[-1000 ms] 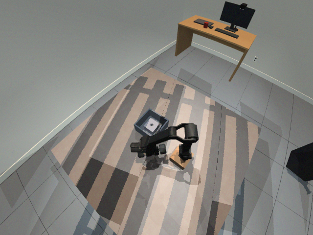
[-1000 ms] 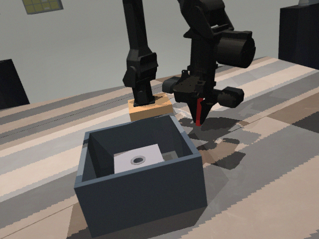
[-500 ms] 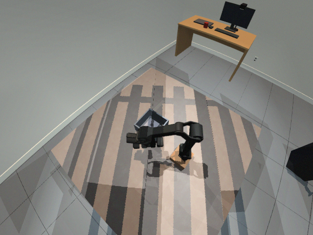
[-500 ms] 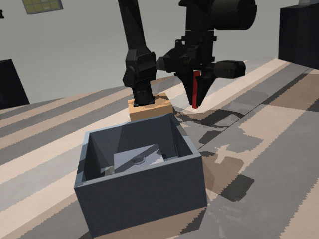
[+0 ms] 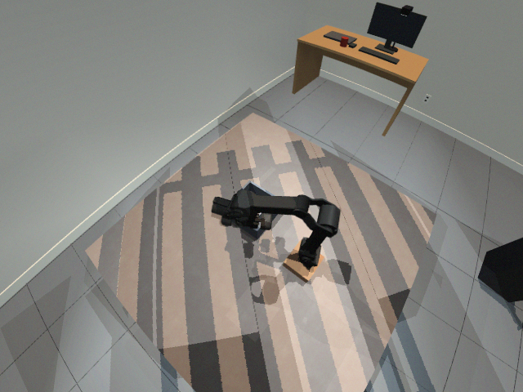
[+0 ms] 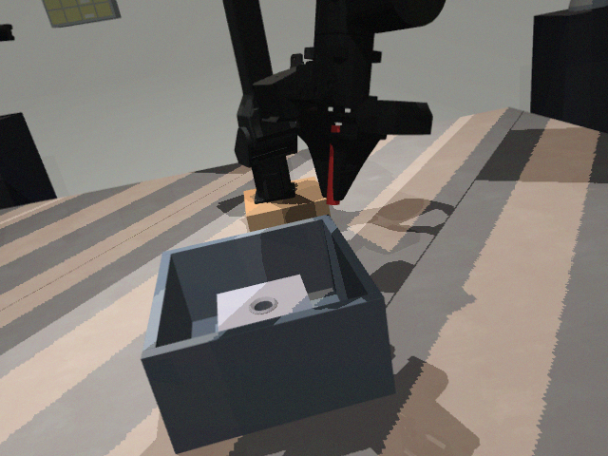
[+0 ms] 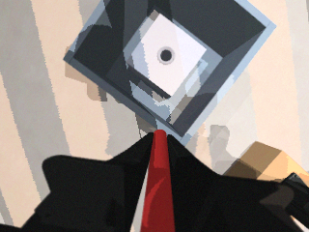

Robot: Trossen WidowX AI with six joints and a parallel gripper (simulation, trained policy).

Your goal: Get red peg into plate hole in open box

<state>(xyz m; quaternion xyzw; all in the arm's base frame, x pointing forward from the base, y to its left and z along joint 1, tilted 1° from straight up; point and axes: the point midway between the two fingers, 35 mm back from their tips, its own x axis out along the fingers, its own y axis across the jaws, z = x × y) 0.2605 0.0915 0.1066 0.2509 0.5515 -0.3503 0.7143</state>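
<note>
My gripper tip is now 7 cm short of the box, 8 cm to the left of it and 10 cm above it. Also, from my gripper tip: red peg (1 cm behind, 1 cm to the left, 3 cm above).
</note>
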